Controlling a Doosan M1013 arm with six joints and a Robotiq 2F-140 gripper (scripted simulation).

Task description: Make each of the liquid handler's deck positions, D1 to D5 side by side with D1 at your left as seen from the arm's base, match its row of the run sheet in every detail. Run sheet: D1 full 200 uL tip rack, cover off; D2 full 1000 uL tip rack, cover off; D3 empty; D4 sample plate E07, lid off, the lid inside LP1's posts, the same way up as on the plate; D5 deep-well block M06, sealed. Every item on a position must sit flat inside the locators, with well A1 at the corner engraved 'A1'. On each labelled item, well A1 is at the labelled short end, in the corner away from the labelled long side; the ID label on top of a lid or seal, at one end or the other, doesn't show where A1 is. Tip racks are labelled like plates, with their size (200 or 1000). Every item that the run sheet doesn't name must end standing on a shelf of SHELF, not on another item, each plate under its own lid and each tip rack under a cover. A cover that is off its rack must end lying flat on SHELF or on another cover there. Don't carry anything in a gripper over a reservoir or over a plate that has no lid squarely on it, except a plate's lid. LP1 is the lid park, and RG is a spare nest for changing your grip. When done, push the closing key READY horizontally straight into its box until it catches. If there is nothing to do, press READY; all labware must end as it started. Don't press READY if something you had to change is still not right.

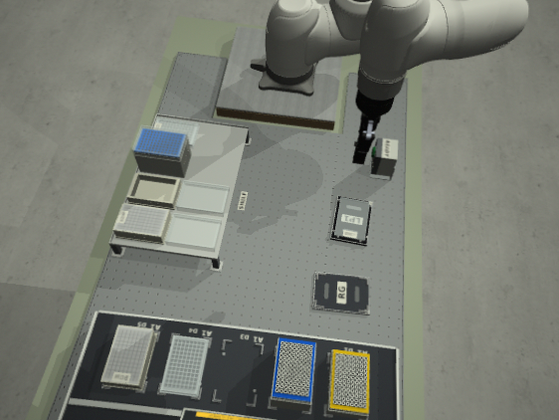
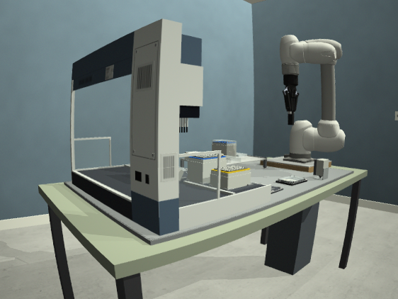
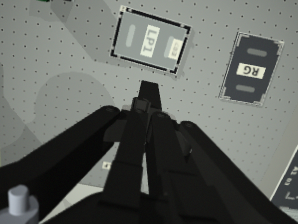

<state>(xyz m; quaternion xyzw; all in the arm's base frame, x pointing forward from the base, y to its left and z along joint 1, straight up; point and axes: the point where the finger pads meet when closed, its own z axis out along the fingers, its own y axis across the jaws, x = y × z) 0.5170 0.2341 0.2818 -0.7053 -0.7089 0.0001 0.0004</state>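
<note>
The ready box is 25 cm below my hand, 20 cm behind it and 8 cm to the left of it. The rest, counted from my hand: clear lid (30 cm below, 2 cm to the left); RG nest (31 cm below, 23 cm ahead, 1 cm to the left); lid park (31 cm below, 2 cm to the left).
</note>
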